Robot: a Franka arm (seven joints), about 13 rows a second.
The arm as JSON. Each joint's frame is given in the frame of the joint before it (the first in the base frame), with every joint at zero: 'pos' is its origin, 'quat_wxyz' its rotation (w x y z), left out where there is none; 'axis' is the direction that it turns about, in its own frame. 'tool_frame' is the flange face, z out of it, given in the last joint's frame.
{
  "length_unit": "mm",
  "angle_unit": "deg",
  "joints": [
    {
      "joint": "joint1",
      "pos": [
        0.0,
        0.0,
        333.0
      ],
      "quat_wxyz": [
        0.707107,
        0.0,
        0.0,
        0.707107
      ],
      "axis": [
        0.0,
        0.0,
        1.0
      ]
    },
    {
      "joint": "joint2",
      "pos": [
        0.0,
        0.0,
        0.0
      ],
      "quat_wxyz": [
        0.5,
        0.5,
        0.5,
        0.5
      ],
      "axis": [
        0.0,
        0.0,
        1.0
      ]
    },
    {
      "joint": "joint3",
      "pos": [
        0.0,
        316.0,
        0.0
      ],
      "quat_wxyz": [
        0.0,
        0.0,
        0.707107,
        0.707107
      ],
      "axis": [
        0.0,
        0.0,
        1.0
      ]
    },
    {
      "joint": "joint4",
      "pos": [
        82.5,
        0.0,
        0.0
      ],
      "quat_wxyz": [
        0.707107,
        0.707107,
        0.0,
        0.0
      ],
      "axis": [
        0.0,
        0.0,
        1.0
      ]
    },
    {
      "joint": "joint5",
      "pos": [
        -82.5,
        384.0,
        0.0
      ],
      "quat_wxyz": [
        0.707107,
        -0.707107,
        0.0,
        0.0
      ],
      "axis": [
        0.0,
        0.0,
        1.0
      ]
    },
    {
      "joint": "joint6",
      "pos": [
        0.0,
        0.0,
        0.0
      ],
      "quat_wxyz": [
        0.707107,
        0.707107,
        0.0,
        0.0
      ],
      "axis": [
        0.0,
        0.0,
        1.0
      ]
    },
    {
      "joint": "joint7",
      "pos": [
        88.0,
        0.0,
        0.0
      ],
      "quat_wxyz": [
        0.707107,
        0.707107,
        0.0,
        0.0
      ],
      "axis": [
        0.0,
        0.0,
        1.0
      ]
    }
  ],
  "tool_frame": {
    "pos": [
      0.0,
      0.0,
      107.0
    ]
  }
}
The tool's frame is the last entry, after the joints.
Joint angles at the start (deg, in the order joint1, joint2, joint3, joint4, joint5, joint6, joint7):
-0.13, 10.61, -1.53, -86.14, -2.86, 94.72, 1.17
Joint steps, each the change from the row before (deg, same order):
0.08, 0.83, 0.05, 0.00, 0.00, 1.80, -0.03
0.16, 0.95, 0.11, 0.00, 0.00, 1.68, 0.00
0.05, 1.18, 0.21, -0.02, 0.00, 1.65, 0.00
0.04, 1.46, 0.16, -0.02, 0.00, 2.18, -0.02
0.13, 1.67, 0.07, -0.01, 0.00, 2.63, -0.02
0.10, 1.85, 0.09, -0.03, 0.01, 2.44, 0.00
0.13, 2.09, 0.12, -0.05, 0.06, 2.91, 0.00
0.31, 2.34, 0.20, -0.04, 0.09, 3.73, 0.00
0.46, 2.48, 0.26, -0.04, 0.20, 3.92, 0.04
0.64, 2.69, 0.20, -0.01, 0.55, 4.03, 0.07
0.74, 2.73, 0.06, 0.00, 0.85, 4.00, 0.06
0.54, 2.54, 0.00, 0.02, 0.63, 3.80, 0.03
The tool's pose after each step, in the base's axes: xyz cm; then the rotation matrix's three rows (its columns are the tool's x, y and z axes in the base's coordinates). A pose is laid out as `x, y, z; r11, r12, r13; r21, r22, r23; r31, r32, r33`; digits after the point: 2 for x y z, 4 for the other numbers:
62.08, -2.00, 54.91; 0.9990, -0.0395, -0.0197; -0.0405, -0.9977, -0.0542; -0.0175, 0.0549, -0.9983
62.75, -1.70, 54.12; 0.9994, -0.0339, -0.0067; -0.0342, -0.9979, -0.0544; -0.0048, 0.0546, -0.9985
63.48, -1.43, 53.06; 0.9996, -0.0283, 0.0014; -0.0282, -0.9981, -0.0539; 0.0030, 0.0539, -0.9985
64.38, -1.21, 51.75; 0.9996, -0.0232, 0.0139; -0.0224, -0.9983, -0.0535; 0.0151, 0.0532, -0.9985
65.38, -0.97, 50.26; 0.9994, -0.0178, 0.0307; -0.0162, -0.9985, -0.0532; 0.0316, 0.0527, -0.9981
66.34, -0.73, 48.50; 0.9991, -0.0129, 0.0407; -0.0108, -0.9986, -0.0524; 0.0413, 0.0520, -0.9978
67.37, -0.42, 46.49; 0.9985, -0.0070, 0.0543; -0.0043, -0.9987, -0.0503; 0.0546, 0.0500, -0.9973
68.51, 0.21, 44.30; 0.9969, 0.0032, 0.0783; 0.0069, -0.9989, -0.0461; 0.0780, 0.0465, -0.9959
69.59, 1.11, 41.94; 0.9946, 0.0155, 0.1030; 0.0196, -0.9991, -0.0386; 0.1023, 0.0404, -0.9939
70.58, 2.21, 39.33; 0.9917, 0.0266, 0.1261; 0.0300, -0.9992, -0.0252; 0.1253, 0.0288, -0.9917
71.42, 3.31, 36.65; 0.9885, 0.0341, 0.1476; 0.0358, -0.9993, -0.0086; 0.1472, 0.0138, -0.9890
72.09, 4.07, 34.17; 0.9848, 0.0384, 0.1691; 0.0384, -0.9993, 0.0033; 0.1691, 0.0033, -0.9856

